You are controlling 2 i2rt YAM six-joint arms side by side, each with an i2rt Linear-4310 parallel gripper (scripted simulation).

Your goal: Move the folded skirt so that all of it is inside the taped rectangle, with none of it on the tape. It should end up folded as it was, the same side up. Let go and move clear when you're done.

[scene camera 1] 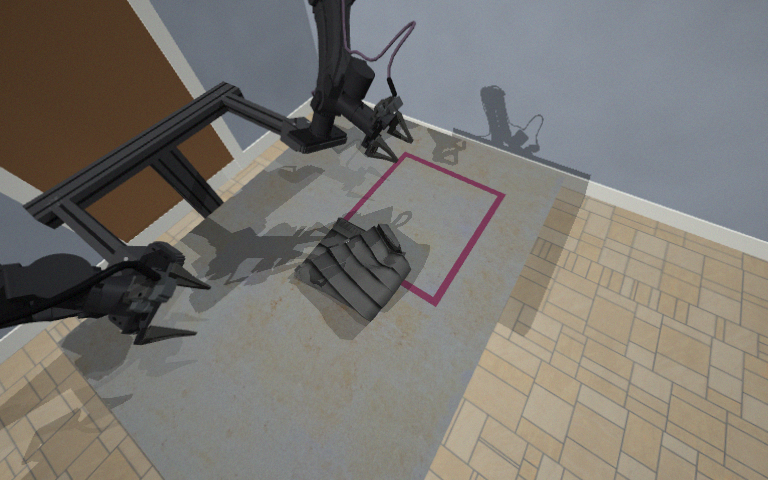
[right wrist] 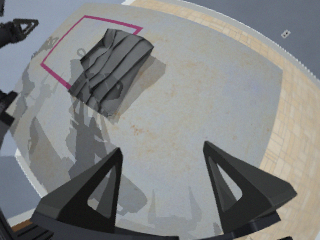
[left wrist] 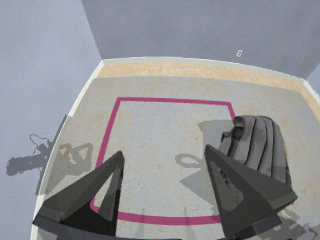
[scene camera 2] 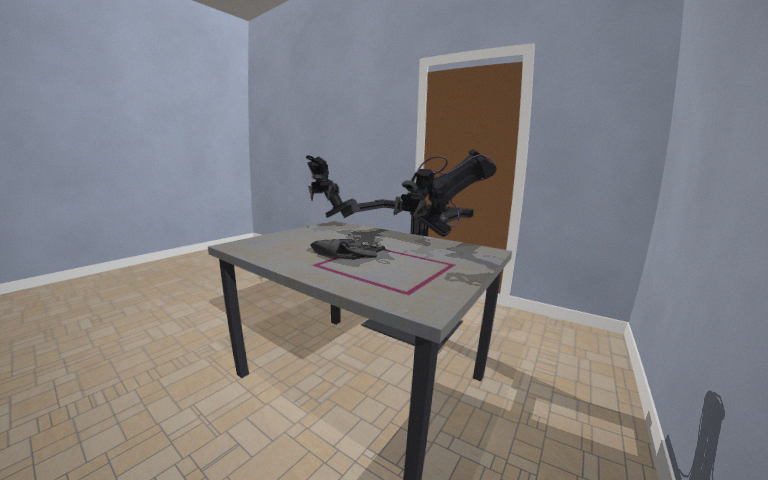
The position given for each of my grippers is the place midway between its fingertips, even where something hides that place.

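Note:
My left gripper [scene camera 1: 405, 151], my right gripper [scene camera 1: 203, 310], dark grey pleated skirt [scene camera 1: 362, 269]. Right wrist view: dark grey pleated skirt [right wrist: 110, 67], my right gripper [right wrist: 162, 149]. Left wrist view: dark grey pleated skirt [left wrist: 256, 141], my left gripper [left wrist: 163, 152]. Dark grey pleated skirt again [scene camera 2: 346, 248].

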